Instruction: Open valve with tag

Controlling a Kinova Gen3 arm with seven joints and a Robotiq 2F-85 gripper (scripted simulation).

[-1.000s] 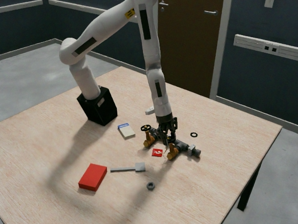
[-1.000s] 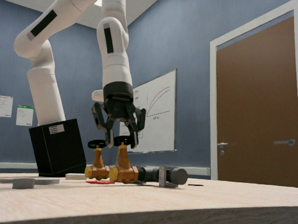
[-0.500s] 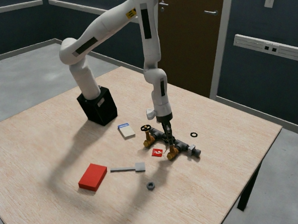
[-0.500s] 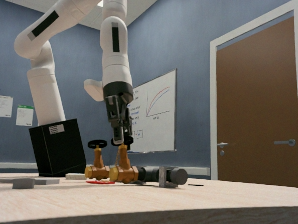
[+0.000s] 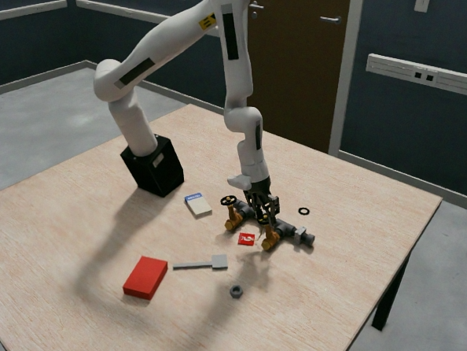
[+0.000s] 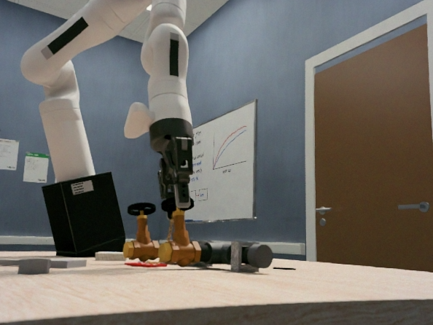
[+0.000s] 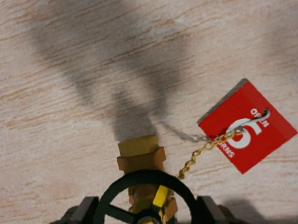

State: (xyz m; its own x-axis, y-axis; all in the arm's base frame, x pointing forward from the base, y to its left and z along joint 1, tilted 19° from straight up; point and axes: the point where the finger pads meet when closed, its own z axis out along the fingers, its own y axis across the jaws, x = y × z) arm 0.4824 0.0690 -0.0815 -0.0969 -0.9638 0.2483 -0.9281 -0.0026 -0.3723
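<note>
The red tag is 10 cm below my hand, 6 cm behind it and 3 cm to the right of it. Round my hand: red block: 35 cm to the right, 13 cm behind, 8 cm below; white card box: 29 cm behind, 9 cm below, 3 cm to the right; grey t-shaped tool: 19 cm to the right, 9 cm below, 6 cm behind.
</note>
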